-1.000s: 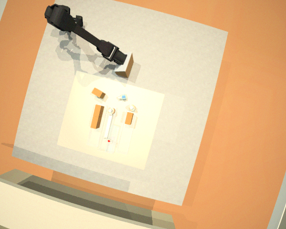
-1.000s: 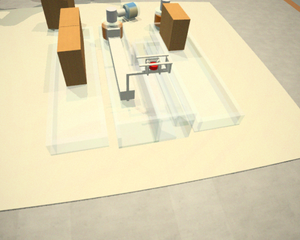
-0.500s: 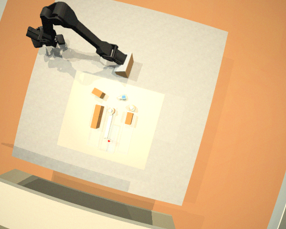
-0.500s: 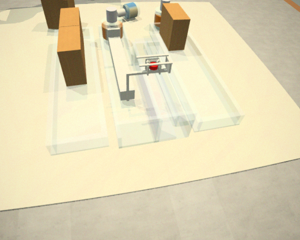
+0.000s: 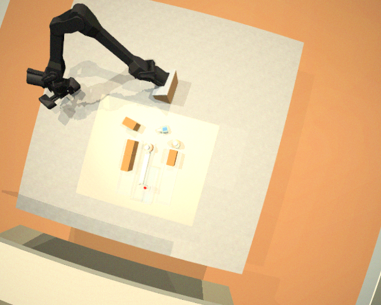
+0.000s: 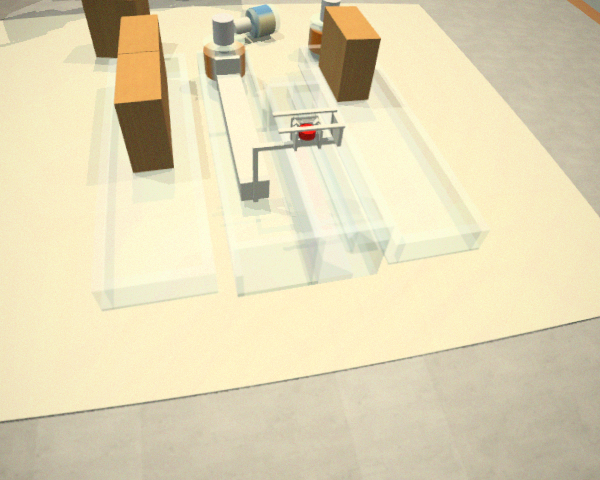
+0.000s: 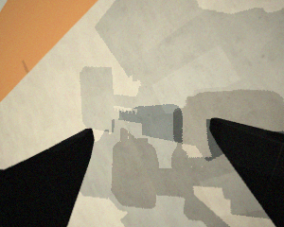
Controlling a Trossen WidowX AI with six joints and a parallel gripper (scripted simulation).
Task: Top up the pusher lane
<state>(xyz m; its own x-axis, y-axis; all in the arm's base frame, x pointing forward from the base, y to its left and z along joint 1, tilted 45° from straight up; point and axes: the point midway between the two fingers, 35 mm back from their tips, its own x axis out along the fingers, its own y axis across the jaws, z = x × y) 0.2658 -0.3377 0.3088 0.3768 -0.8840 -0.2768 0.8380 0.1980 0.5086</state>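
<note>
My gripper tip is 57 cm to the right of the pusher, 15 cm short of it and 3 cm below it.
</note>
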